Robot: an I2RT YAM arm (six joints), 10 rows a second.
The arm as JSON. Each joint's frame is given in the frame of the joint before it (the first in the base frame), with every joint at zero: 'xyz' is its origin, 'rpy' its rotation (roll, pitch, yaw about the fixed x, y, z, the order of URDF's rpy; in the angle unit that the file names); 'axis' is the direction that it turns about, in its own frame. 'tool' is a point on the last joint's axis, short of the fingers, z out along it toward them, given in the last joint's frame.
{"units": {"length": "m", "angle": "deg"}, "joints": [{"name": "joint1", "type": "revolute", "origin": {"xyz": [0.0, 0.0, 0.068], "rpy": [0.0, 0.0, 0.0]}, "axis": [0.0, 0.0, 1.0]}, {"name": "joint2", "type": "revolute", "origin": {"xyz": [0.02, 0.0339, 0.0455], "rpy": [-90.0, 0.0, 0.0]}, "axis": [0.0, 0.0, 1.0]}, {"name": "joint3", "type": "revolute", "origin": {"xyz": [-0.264, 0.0, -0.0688], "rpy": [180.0, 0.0, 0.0]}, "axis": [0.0, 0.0, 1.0]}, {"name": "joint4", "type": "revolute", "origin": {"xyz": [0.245, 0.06, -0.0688], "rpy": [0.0, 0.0, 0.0]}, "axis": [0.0, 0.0, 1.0]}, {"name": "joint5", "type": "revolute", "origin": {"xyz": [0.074, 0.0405, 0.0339], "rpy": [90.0, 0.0, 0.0]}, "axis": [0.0, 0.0, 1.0]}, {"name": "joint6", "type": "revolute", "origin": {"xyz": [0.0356, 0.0, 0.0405], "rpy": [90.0, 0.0, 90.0]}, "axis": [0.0, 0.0, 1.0]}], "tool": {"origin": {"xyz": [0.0, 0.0, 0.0], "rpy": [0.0, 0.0, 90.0]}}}
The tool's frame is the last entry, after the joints.
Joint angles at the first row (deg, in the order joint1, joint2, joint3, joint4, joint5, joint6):
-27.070 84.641 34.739 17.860 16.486 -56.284
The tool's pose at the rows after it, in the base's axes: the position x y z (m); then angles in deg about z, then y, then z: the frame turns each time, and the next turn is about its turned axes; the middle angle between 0 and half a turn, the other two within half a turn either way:
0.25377 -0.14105 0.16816 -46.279 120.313 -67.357
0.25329 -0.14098 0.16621 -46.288 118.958 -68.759
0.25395 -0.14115 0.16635 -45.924 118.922 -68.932
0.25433 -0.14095 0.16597 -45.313 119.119 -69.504
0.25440 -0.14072 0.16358 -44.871 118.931 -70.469
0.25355 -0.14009 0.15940 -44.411 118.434 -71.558
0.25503 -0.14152 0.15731 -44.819 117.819 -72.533
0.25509 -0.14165 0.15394 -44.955 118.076 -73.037
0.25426 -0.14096 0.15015 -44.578 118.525 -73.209
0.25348 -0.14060 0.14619 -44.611 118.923 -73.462
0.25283 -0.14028 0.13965 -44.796 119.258 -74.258
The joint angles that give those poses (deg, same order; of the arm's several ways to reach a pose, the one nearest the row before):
-27.070 84.881 34.244 18.874 16.501 -57.384
-27.073 85.222 33.337 21.514 16.736 -59.181
-27.081 85.342 33.449 21.615 16.421 -59.560
-27.077 85.432 33.487 21.554 15.865 -60.395
-27.072 85.868 33.072 22.660 15.518 -61.641
-27.076 86.470 32.114 24.794 15.190 -63.104
-27.149 87.425 32.067 26.381 15.572 -64.077
-27.158 88.103 31.817 27.028 15.646 -64.446
-27.158 88.582 31.318 27.596 15.250 -64.687
-27.170 89.179 30.861 28.240 15.209 -64.822
-27.158 90.420 30.168 29.803 15.328 -65.425

